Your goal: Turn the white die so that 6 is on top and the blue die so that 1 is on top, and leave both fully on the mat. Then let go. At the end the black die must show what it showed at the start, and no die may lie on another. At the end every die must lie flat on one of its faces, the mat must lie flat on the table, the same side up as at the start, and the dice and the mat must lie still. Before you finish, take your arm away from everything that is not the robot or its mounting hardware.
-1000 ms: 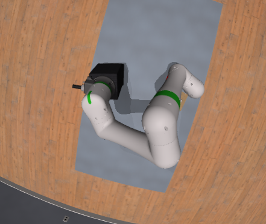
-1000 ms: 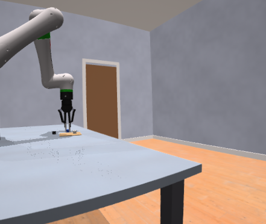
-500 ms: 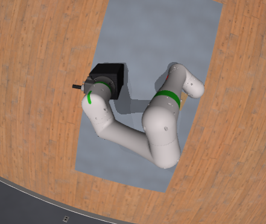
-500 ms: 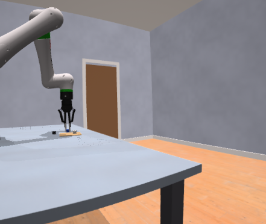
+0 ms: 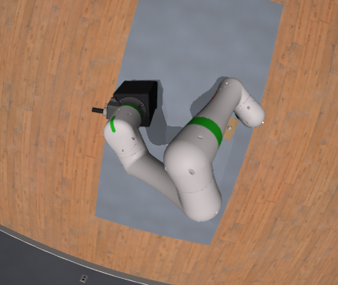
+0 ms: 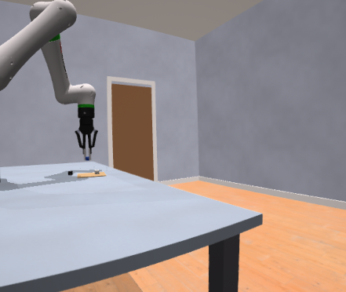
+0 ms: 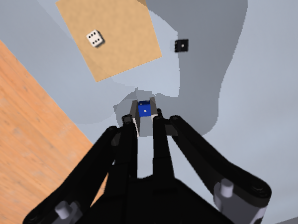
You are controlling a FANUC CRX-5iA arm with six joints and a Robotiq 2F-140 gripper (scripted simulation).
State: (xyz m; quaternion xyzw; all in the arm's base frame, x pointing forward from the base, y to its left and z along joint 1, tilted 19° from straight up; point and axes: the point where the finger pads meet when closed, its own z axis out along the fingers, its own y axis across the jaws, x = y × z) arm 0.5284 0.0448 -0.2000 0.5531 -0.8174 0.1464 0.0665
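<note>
The tan mat lies 10 mm behind my hand, 130 mm to the right of it and 100 mm below it. The rest, counted from my hand: blue die (20 mm below); black die (110 mm behind, 40 mm to the right, 90 mm below); white die (20 mm ahead, 130 mm to the right, 90 mm below).
</note>
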